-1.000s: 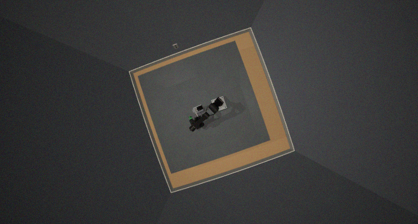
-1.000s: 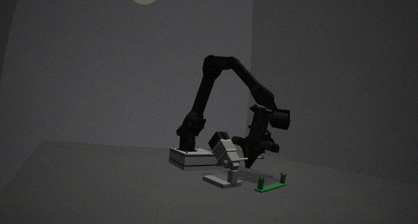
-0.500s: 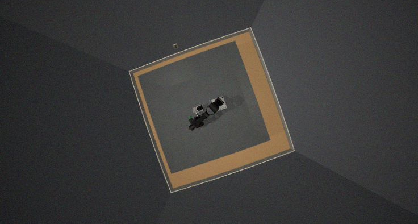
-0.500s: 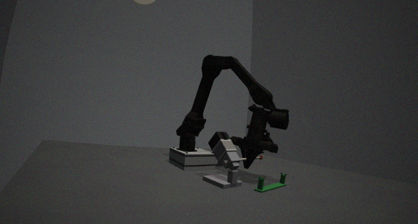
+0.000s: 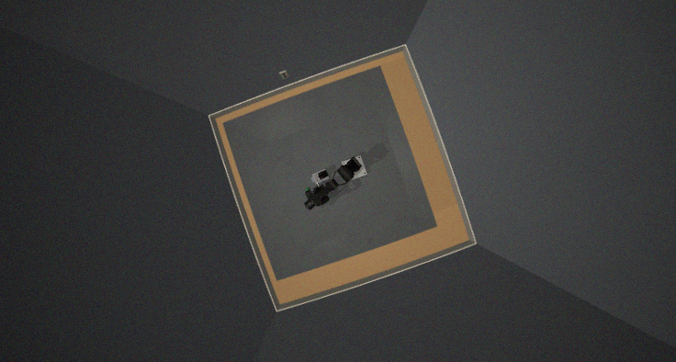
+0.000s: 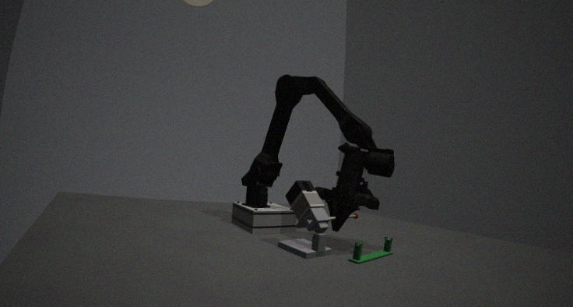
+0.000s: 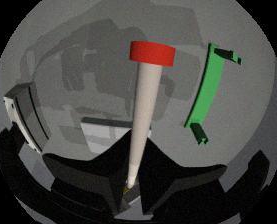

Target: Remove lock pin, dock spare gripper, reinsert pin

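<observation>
My gripper tip is 70 mm to the left of the grey mount socket and 20 mm past it. From my gripper tip the other things lie so: spare gripper 60 mm to the right, 60 mm above, 40 mm behind; then green pin cradle 100 mm ahead, 30 mm to the left, 30 mm below.
</observation>
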